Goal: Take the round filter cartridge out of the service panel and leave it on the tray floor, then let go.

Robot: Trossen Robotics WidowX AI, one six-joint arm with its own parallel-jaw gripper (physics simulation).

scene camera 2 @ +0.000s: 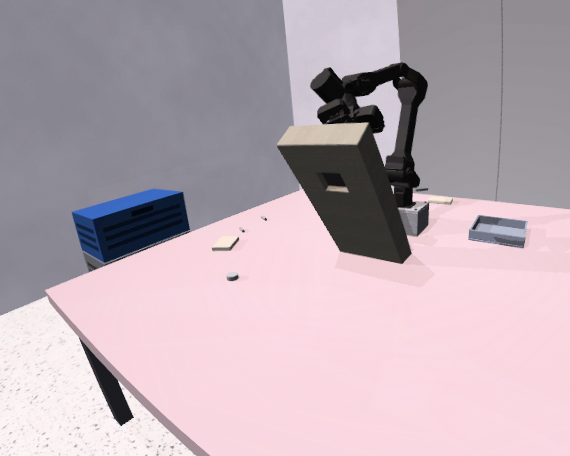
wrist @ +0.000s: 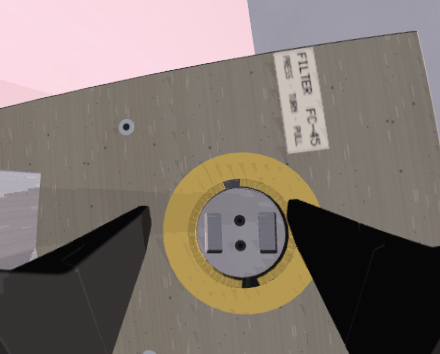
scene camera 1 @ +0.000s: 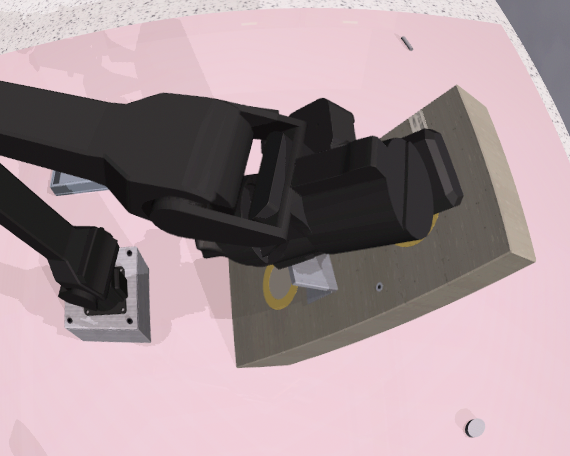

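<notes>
The service panel (scene camera 1: 425, 270) (scene camera 2: 350, 215) (wrist: 90, 145) is a thick board leaning at a slant on the table. The round grey filter cartridge (wrist: 240, 232), with two raised tabs and two dark holes, sits in the panel inside a yellow ring (wrist: 180, 230) (scene camera 1: 412, 243). My gripper (wrist: 219, 211) is open and empty. In the wrist view, its right fingertip is near the cartridge's right edge, and its left fingertip is farther off, left of the ring. The arm hides the fingers in scene camera 1, and the fingertips do not show in scene camera 2. The grey-blue tray (scene camera 1: 80, 188) (scene camera 2: 496, 239) lies on the table.
A pale clear-looking block (scene camera 1: 315, 274) (wrist: 17, 215) stands out from the panel beside a second yellow ring (scene camera 1: 280, 303). A small grey disc (scene camera 1: 475, 428) (scene camera 2: 232, 276), a tan slab (scene camera 2: 225, 243) and a pin (scene camera 1: 407, 43) lie on the table. A blue box (scene camera 2: 140, 220) stands beyond the edge.
</notes>
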